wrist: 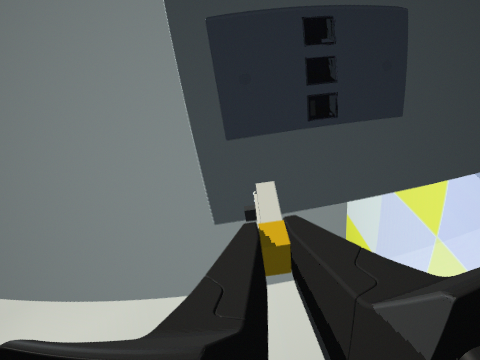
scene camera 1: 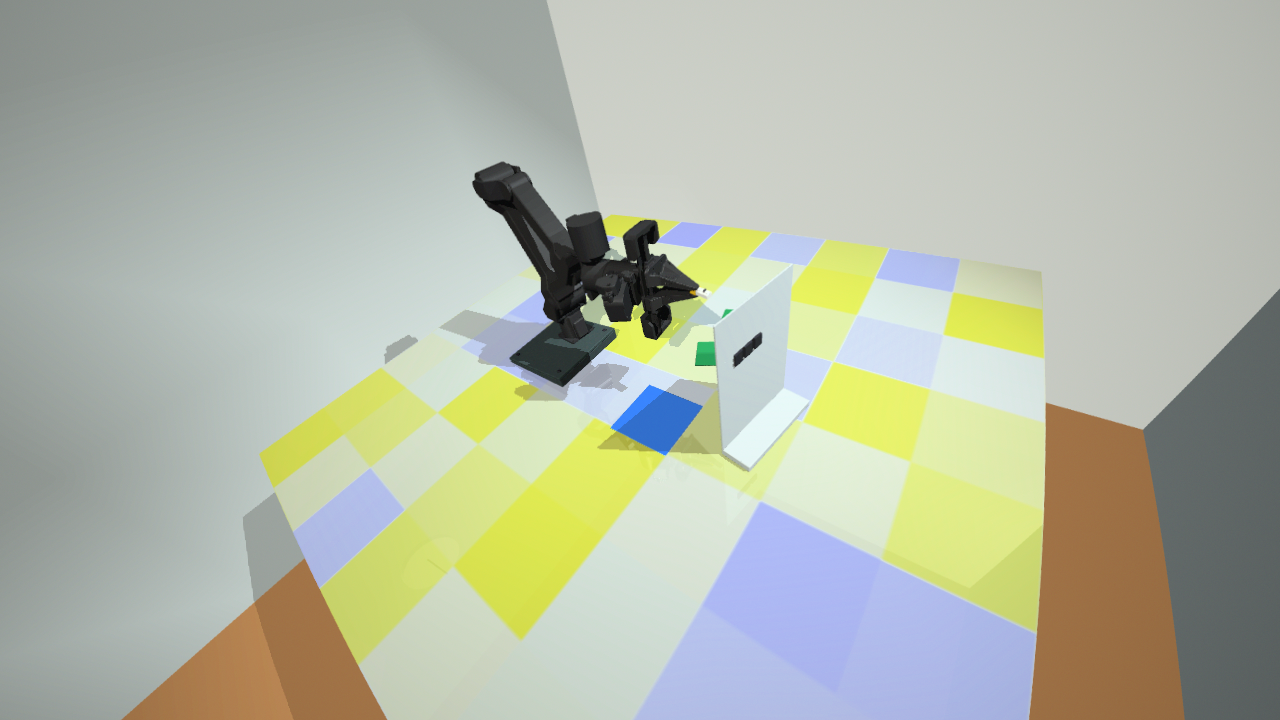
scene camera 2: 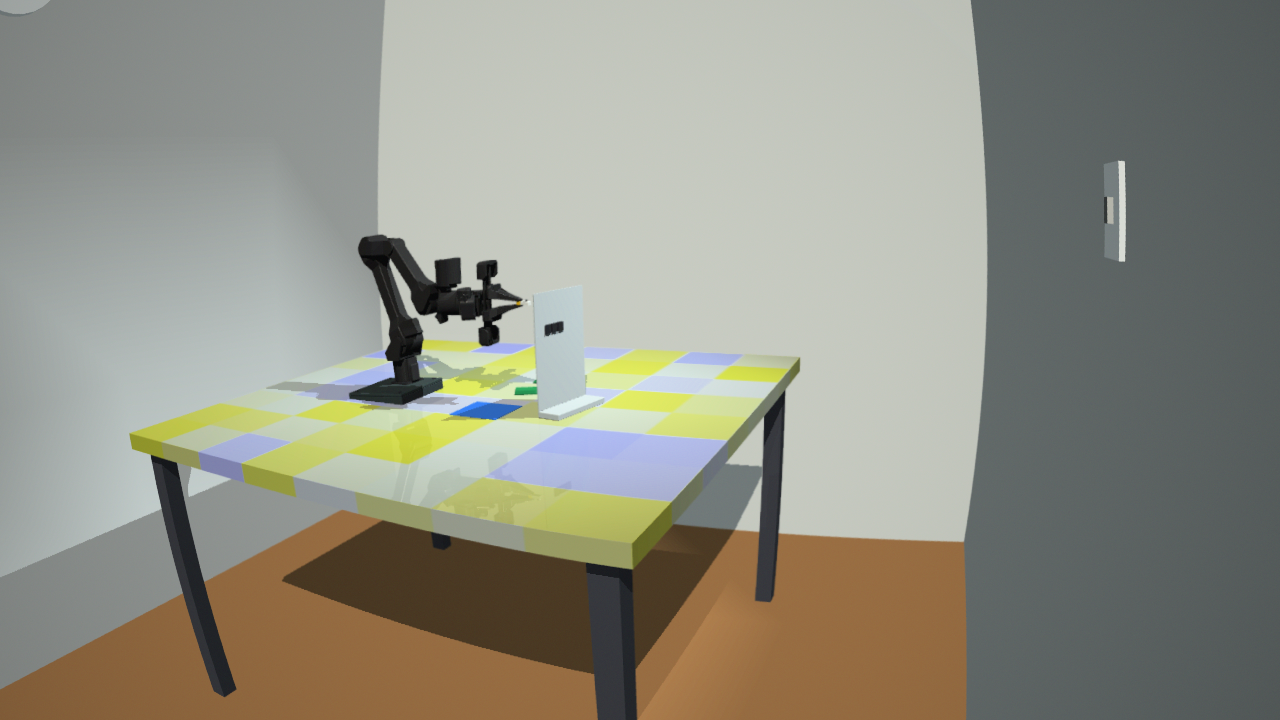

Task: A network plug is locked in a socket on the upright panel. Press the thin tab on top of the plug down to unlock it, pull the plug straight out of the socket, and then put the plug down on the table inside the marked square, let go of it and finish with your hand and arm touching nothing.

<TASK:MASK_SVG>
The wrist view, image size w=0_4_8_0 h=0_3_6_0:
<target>my gripper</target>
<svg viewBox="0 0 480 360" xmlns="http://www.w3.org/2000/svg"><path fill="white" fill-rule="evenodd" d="M256 221L241 225L229 241L227 249L224 249L216 263L205 273L203 280L196 285L195 291L185 297L185 300L169 313L167 319L156 325L147 336L135 340L100 343L11 340L0 345L0 360L268 360L268 291L263 249ZM284 217L285 231L291 243L291 269L295 287L300 293L301 303L304 304L325 360L480 360L480 268L455 276L433 276L432 273L421 272L420 269L407 267L387 257L376 255L299 216Z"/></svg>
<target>network plug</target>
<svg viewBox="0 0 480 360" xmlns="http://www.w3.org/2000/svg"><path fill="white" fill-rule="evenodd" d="M275 181L256 184L256 192L253 192L255 205L244 207L245 221L257 220L261 249L263 249L265 276L291 272L291 243L289 243L287 231L285 231L285 221L283 216L281 216Z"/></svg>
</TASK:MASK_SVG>
